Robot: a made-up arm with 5 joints.
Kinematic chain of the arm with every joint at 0, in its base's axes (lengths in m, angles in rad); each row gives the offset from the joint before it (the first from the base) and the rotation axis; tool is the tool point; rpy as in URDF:
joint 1: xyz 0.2 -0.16 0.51 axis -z
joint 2: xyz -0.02 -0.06 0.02 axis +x
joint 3: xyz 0 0.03 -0.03 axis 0.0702 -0.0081 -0.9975
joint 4: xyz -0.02 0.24 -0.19 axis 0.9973 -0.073 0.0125
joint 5: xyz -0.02 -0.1 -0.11 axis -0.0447 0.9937 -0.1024
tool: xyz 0.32 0.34 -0.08 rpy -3.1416 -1.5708 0
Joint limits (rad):
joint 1: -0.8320..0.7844
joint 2: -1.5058..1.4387
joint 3: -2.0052..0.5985
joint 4: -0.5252..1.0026
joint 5: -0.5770..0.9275
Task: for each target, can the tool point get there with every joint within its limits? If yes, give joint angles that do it. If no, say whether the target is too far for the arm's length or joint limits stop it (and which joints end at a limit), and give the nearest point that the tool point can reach.
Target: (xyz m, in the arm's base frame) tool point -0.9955 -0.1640 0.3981
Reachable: no: too far | nearest point -0.6694 -0.1763 0.4272 | short by 0.328 m
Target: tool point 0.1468 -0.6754 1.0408
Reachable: no: joint limits stop it (at a limit: joint 1, joint 2, joint 4, joint 5) | nearest point -0.0152 -0.3805 0.8939 | short by 0.367 m
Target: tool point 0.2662 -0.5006 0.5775
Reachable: no: joint limits stop it (at a limit: joint 1, joint 2, joint 3, joint 4, joint 5) | nearest point 0.4303 -0.4761 0.7354 | short by 0.229 m
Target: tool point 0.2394 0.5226 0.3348
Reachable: yes | joints -0.4939 0.4451 0.2748 0.2725 0.4149
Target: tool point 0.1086 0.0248 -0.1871
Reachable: yes | joints -0.0155 -0.8056 -0.4609 0.7564 0.4639
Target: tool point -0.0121 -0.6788 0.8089
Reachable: no: joint limits stop it (at a limit: joint 1, joint 2, joint 4, joint 5) | nearest point -0.0839 -0.4756 0.7411 | short by 0.226 m
